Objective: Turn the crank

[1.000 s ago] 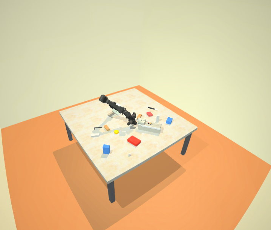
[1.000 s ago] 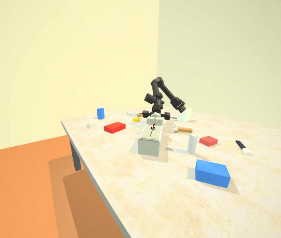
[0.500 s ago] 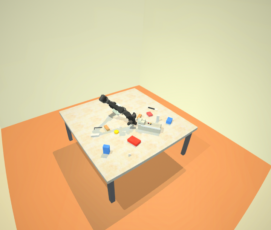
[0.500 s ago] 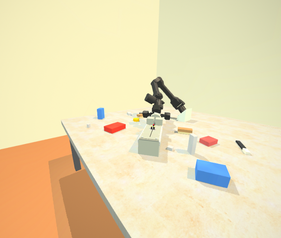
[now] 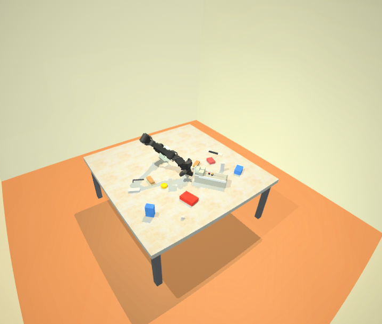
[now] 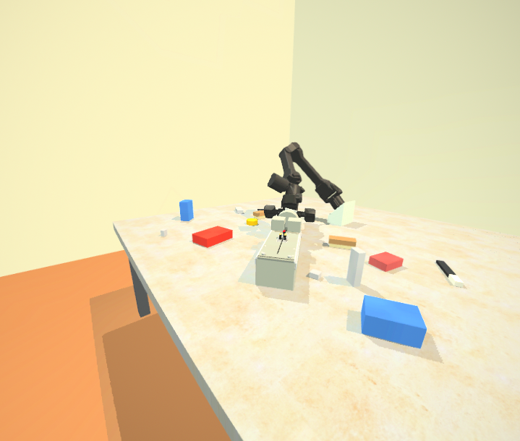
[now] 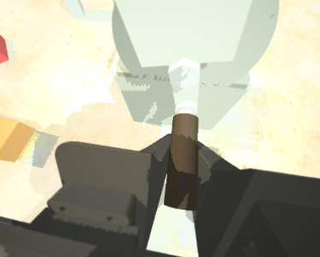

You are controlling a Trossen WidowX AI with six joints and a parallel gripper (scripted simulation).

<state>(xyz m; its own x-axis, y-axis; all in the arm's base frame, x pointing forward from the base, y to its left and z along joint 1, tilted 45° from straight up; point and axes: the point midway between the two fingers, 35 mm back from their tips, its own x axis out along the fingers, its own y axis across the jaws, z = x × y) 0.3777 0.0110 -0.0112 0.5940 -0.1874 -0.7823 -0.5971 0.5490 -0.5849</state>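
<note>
Right now my gripper tip is 4 cm below the crank. The rest, counted from my gripper tip: brown crank handle 3 cm above, 2 cm behind, 1 cm to the right; red pointer 10 cm ahead, 9 cm to the left, 5 cm above; yellow disc 25 cm to the right, 4 cm behind, 2 cm below.
</note>
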